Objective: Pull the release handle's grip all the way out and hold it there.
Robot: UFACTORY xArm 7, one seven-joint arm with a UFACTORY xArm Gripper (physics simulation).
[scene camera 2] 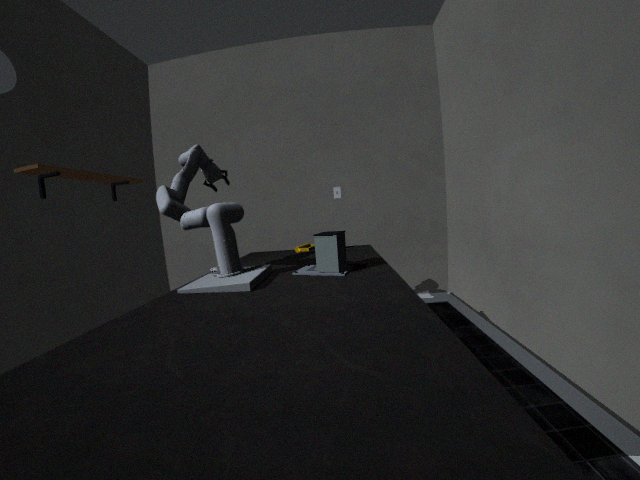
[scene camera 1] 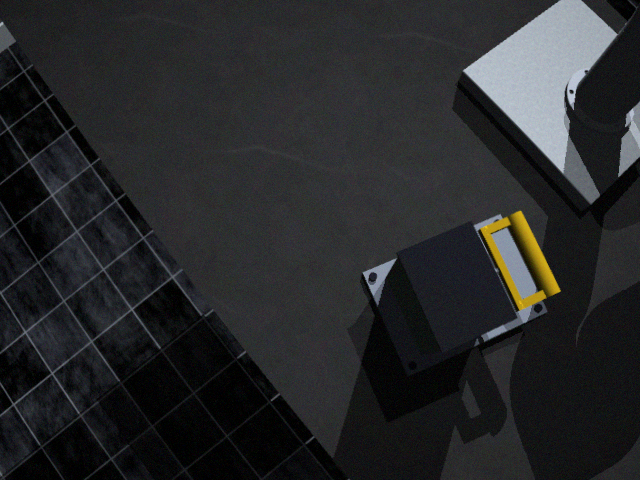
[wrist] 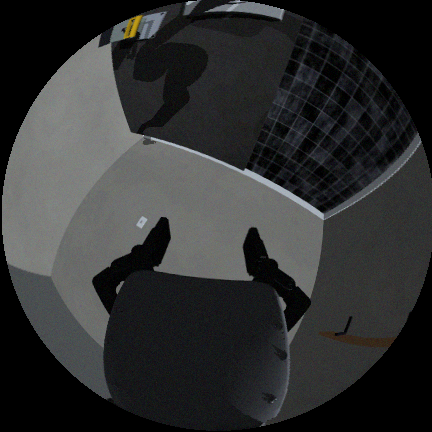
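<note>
The release handle's yellow grip (scene camera 1: pixel 534 253) (scene camera 2: pixel 303 248) (wrist: pixel 132 27) is a U-shaped handle with a thick bar. It sits at one side of a dark-topped, grey-green box (scene camera 1: pixel 457 289) (scene camera 2: pixel 327 253), on the side toward the robot's base. The box stands on a light mounting plate (scene camera 1: pixel 383 273) (scene camera 2: pixel 305 270) (wrist: pixel 154 27) with dark bolts. My gripper (scene camera 2: pixel 221 187) (wrist: pixel 207 232) is open with nothing between its fingers. It is high above the table, well away from the grip and over the robot base's side. In scene camera 1 the gripper does not show.
The arm's light base block (scene camera 1: pixel 527 98) (scene camera 2: pixel 222 283) stands near the handle unit. A wooden wall shelf (scene camera 2: pixel 82 175) (wrist: pixel 365 340) is on the left wall in scene camera 2. A wall switch (scene camera 2: pixel 337 192) (wrist: pixel 142 222) is on the far wall. The table's edge borders a dark tiled floor (scene camera 1: pixel 77 258) (wrist: pixel 335 110).
</note>
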